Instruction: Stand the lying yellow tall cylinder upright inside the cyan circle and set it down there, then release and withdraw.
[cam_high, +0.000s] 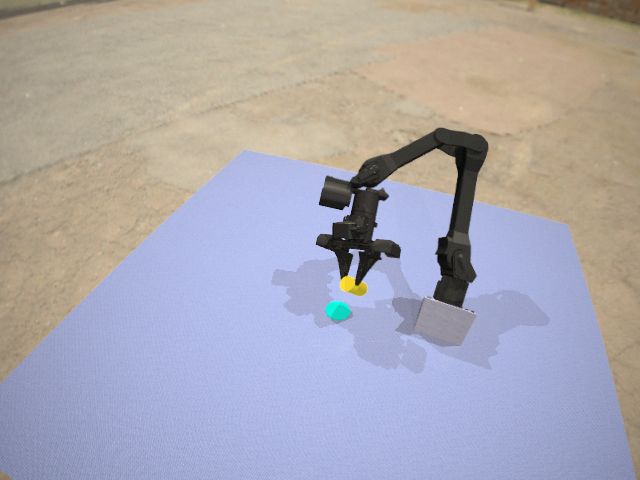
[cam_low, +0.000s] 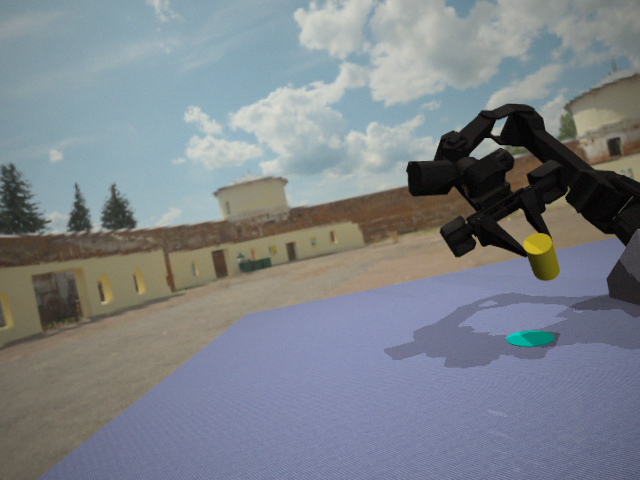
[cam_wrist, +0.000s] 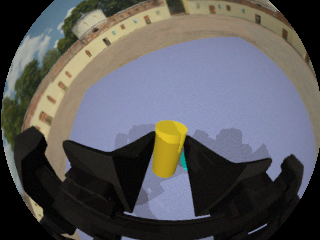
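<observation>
The cyan circle lies 120 mm below my gripper tip, 20 mm to the right of it and 20 mm ahead of it. From my gripper tip the other things lie so: yellow cylinder 20 mm below, 10 mm to the right, 10 mm behind.
</observation>
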